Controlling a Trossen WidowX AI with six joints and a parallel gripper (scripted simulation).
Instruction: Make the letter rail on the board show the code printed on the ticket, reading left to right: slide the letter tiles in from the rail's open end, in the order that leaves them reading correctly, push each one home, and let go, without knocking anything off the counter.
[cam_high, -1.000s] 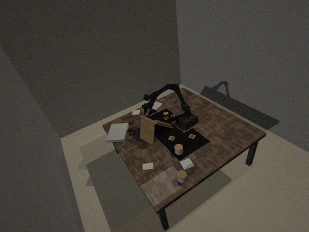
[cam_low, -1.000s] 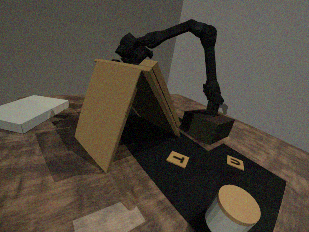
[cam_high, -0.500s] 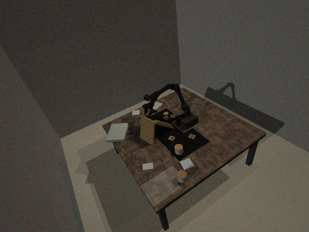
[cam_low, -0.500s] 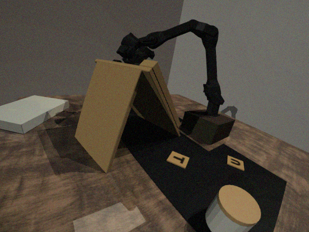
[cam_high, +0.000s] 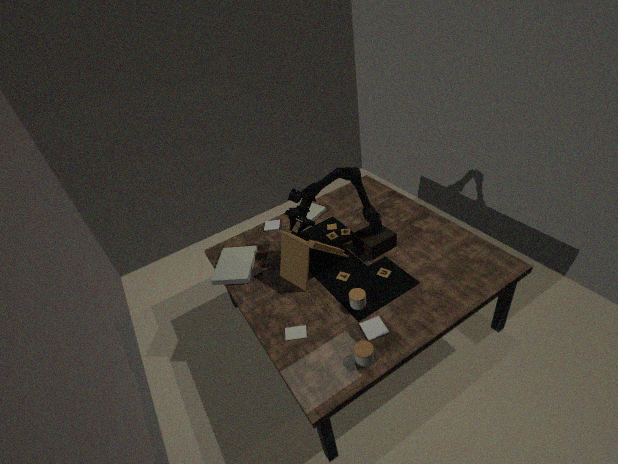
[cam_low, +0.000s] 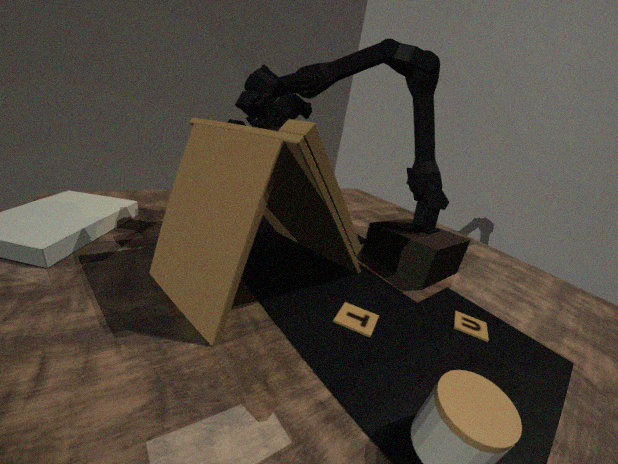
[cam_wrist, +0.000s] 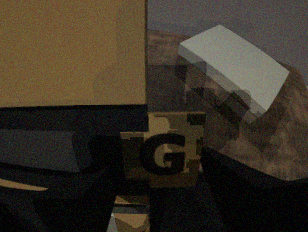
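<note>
My gripper tip is 8 cm past the white ticket, 8 cm above it and 7 cm to the right of it. Also, from my gripper tip: tan tile marked g: right at my gripper tip; then tile marked t: 31 cm to the left, 16 cm below, 8 cm behind; then black mat: 22 cm to the left, 20 cm behind, 17 cm below.
</note>
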